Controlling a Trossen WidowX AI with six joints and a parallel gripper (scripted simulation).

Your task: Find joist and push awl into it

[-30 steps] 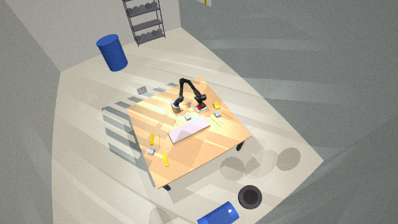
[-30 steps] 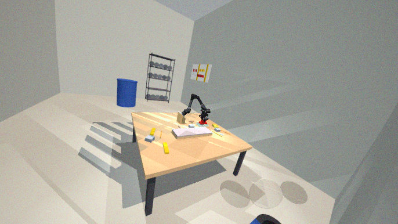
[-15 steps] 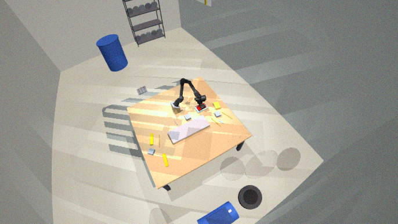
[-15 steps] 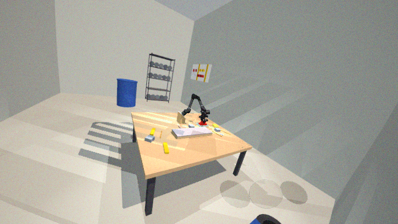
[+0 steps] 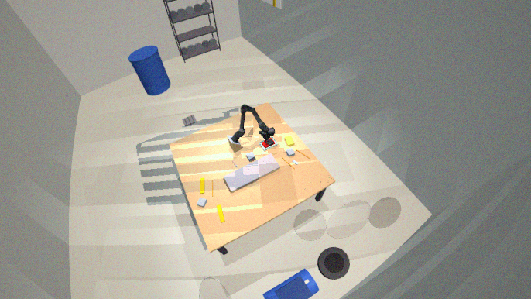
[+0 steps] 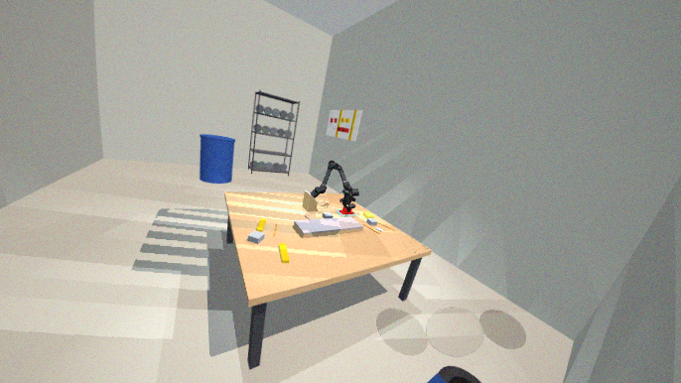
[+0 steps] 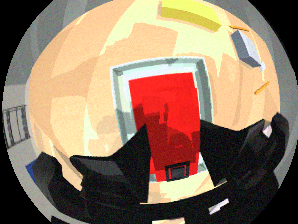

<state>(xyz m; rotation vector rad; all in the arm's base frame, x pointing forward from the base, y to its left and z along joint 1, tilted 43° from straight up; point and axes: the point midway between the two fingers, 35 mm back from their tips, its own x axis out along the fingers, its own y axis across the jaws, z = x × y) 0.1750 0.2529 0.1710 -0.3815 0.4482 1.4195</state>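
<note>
Now: gripper tip 10 mm to the left of the light blue tray and 20 mm above it. Also, from my gripper tip: red stud finder: 20 mm to the right, 20 mm above; yellow block: 110 mm ahead, 190 mm to the left, 20 mm below; awl: 20 mm ahead, 420 mm to the right, 20 mm below.
</note>
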